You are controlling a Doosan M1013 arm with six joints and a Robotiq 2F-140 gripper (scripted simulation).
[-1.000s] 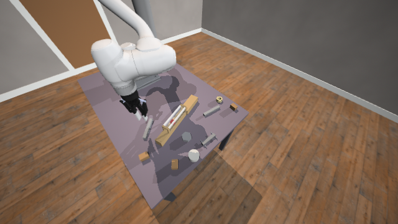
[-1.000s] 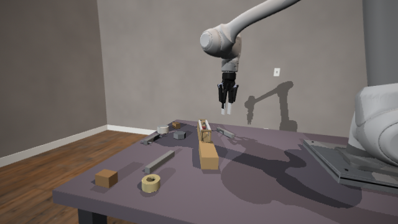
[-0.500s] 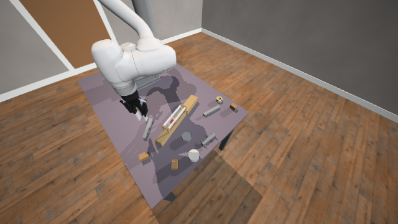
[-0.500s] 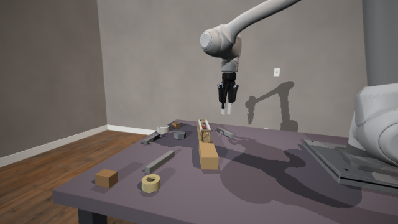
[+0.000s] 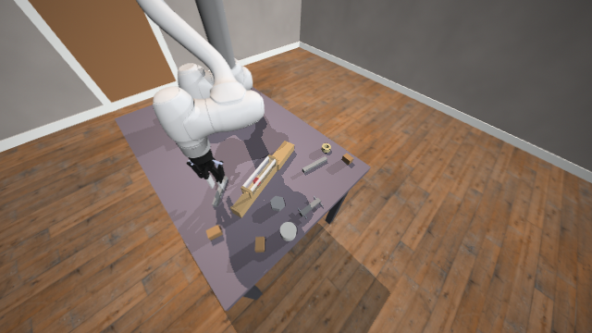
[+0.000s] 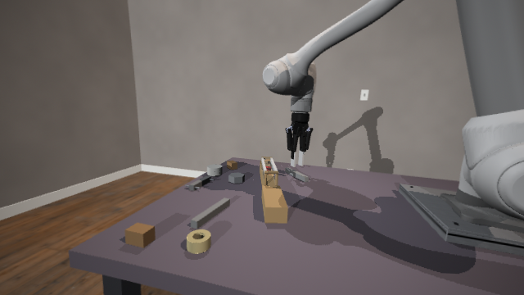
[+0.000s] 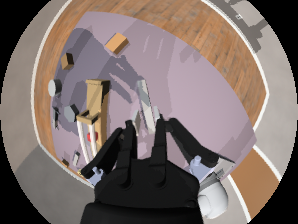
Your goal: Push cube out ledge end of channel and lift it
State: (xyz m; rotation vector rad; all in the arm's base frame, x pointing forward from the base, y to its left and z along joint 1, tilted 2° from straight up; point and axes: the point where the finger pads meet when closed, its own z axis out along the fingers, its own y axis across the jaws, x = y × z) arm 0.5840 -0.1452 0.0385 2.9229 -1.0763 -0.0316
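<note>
Now: hand 18 cm to the right of the channel, 7 cm short of it and 2 cm above it. Round my hand: grey hexagonal piece 20 cm ahead, 18 cm to the left, 7 cm below; white disc 33 cm ahead, 15 cm to the left, 6 cm below; grey handle piece 30 cm ahead, 29 cm to the left, 7 cm below.
</note>
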